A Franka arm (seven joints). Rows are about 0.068 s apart.
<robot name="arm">
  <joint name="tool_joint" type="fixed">
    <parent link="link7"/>
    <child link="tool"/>
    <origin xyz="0 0 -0.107" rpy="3.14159 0 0"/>
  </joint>
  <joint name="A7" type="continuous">
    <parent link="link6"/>
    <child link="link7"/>
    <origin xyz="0.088 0 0" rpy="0 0 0"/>
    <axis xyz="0 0 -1"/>
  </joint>
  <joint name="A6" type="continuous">
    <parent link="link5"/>
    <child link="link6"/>
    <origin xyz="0 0 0" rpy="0 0 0"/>
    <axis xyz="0 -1 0"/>
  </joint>
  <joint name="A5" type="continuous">
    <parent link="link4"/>
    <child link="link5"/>
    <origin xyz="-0.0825 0 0.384" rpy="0 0 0"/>
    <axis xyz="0 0 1"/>
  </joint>
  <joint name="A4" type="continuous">
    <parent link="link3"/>
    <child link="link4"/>
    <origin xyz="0.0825 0 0" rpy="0 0 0"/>
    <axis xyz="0 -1 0"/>
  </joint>
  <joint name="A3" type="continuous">
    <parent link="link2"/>
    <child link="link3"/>
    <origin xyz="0 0 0.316" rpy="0 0 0"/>
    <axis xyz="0 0 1"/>
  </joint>
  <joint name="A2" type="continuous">
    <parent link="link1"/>
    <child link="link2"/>
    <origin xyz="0 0 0" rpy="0 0 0"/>
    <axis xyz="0 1 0"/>
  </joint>
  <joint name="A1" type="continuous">
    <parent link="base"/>
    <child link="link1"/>
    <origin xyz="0 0 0.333" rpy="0 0 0"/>
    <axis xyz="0 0 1"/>
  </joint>
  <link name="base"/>
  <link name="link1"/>
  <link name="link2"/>
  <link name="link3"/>
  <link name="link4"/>
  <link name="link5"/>
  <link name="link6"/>
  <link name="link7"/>
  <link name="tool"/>
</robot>
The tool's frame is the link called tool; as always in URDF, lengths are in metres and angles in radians. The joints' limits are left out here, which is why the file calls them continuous.
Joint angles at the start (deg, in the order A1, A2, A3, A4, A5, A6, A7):
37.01, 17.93, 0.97, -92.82, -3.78, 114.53, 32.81
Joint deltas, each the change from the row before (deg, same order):
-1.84, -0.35, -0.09, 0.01, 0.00, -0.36, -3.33
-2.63, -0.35, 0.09, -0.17, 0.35, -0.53, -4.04
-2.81, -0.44, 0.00, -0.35, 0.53, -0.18, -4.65
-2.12, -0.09, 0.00, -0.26, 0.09, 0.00, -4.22
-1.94, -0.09, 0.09, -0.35, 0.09, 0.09, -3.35
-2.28, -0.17, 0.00, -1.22, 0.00, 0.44, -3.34
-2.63, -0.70, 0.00, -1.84, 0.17, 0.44, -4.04
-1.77, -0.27, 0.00, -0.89, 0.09, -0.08, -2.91
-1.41, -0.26, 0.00, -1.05, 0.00, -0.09, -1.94
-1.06, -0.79, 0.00, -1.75, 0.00, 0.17, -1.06
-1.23, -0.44, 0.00, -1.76, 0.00, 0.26, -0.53
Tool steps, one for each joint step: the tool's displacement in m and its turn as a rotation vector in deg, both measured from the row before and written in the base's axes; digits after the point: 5 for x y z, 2 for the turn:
0.01212, -0.01855, 0.00351, -0.32, -0.01, 1.37
0.01453, -0.02507, 0.00169, -0.25, 0.51, 1.33
0.01467, -0.02798, 0.00175, 0.02, 0.37, 1.64
0.01097, -0.02142, -0.00117, -0.31, 0.22, 2.06
0.00875, -0.01914, -0.00178, -0.20, 0.23, 1.46
0.00824, -0.02461, -0.00760, -0.46, 0.60, 1.08
0.00577, -0.02939, -0.00679, -0.33, 0.78, 1.37
0.00373, -0.01962, -0.00451, -0.28, 0.75, 1.10
0.00132, -0.01610, -0.00593, -0.34, 0.88, 0.53
-0.00295, -0.01314, -0.00542, -0.26, 0.78, 0.01
-0.00225, -0.01460, -0.00917, -0.31, 1.03, -0.68

